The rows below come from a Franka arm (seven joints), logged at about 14 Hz.
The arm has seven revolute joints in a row. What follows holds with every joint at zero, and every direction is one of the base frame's.
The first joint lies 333 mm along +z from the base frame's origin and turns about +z.
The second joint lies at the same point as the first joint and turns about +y.
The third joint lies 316 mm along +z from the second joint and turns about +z.
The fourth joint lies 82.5 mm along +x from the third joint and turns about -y.
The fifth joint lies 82.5 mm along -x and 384 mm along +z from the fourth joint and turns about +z.
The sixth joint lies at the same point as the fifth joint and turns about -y.
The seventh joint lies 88 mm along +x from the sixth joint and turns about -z.
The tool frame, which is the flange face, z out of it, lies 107 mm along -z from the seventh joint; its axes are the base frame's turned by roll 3.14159, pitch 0 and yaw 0 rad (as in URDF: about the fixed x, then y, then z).
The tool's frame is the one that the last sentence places.
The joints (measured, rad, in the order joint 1, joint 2, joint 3, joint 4, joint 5, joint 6, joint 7), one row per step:
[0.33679 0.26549 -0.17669 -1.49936 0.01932 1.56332 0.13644]
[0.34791 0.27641 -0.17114 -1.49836 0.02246 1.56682 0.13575]
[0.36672 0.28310 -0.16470 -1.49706 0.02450 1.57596 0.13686]
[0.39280 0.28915 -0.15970 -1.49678 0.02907 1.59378 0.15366]
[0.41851 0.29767 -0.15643 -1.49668 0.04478 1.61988 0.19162]
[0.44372 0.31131 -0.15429 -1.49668 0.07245 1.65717 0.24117]
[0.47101 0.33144 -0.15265 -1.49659 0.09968 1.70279 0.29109]
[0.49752 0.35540 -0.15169 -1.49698 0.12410 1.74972 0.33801]
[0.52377 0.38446 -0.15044 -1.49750 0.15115 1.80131 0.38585]
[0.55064 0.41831 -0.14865 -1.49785 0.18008 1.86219 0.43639]
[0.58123 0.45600 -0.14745 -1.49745 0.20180 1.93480 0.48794]
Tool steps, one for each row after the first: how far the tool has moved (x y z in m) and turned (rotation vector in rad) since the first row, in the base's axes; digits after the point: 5 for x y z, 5 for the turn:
[0.00034 0.01087 -0.00616 0.00167 0.00690 0.01667]
[-0.00062 0.02670 -0.00927 0.00463 0.00384 0.04046]
[-0.00219 0.04659 -0.01185 0.00863 -0.00780 0.05430]
[-0.00311 0.06685 -0.01546 0.02045 -0.02367 0.04270]
[-0.00280 0.08799 -0.02147 0.04280 -0.04206 0.01432]
[-0.00184 0.11067 -0.03089 0.06507 -0.06075 -0.01454]
[-0.00089 0.13237 -0.04292 0.08425 -0.07589 -0.04291]
[0.00001 0.15450 -0.05807 0.10506 -0.08830 -0.07513]
[0.00087 0.17763 -0.07570 0.12837 -0.10282 -0.11237]
[0.00122 0.20233 -0.09481 0.14881 -0.12656 -0.14749]

